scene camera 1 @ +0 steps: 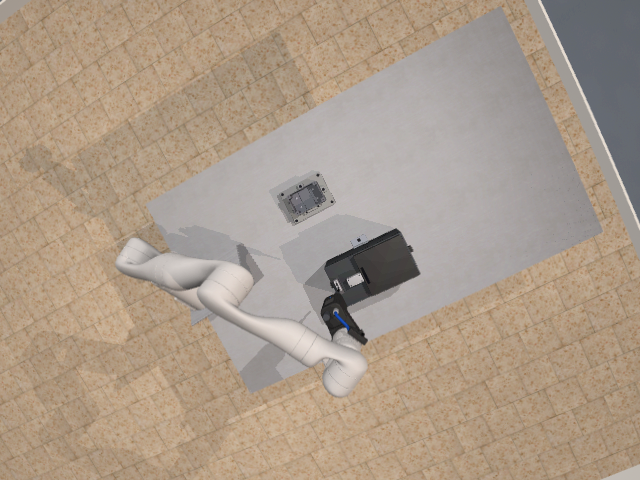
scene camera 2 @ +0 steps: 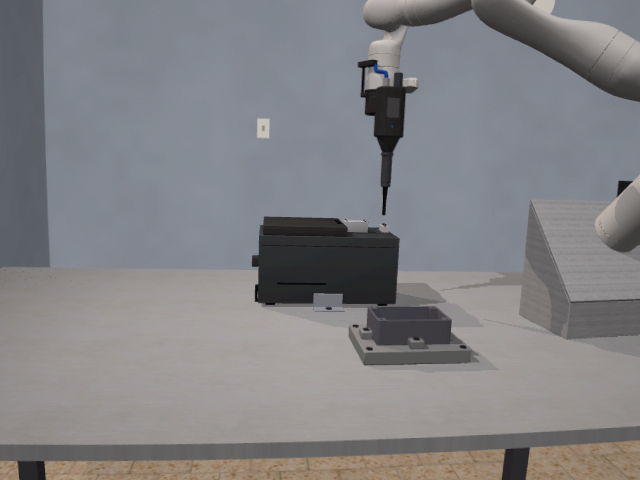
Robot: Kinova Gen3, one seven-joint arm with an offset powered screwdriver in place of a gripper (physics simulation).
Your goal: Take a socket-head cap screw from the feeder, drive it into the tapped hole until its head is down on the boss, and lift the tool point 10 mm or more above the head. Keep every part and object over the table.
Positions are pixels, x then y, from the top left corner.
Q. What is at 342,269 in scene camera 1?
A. A black screw feeder.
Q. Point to a black screw feeder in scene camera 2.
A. At 364,274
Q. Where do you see a grey fixture plate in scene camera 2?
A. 441,353
